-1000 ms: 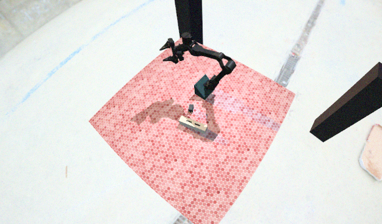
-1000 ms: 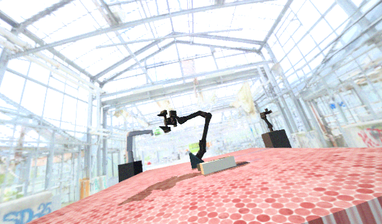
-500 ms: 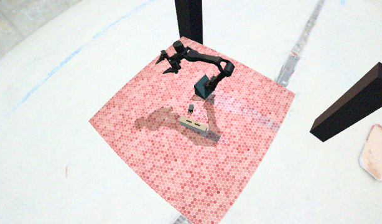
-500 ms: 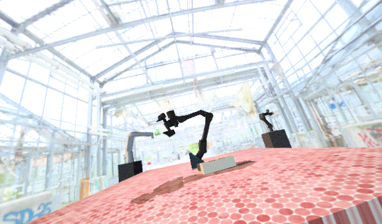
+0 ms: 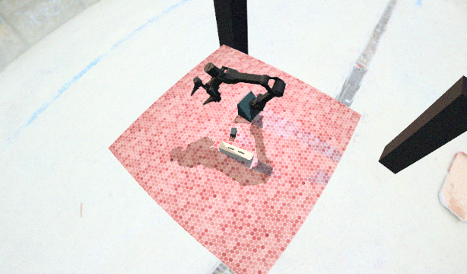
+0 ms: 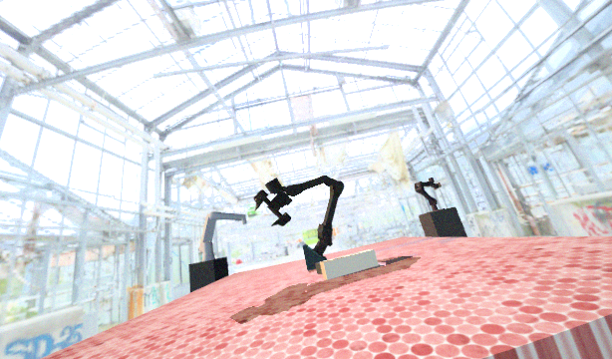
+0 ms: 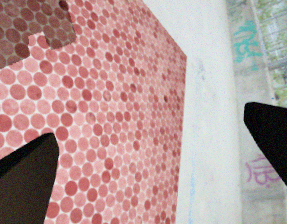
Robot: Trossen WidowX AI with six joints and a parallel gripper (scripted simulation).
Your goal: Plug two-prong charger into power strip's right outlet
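My gripper tip is 24 cm above the black two-prong charger, 19 cm to the right of it and 6 cm past it.
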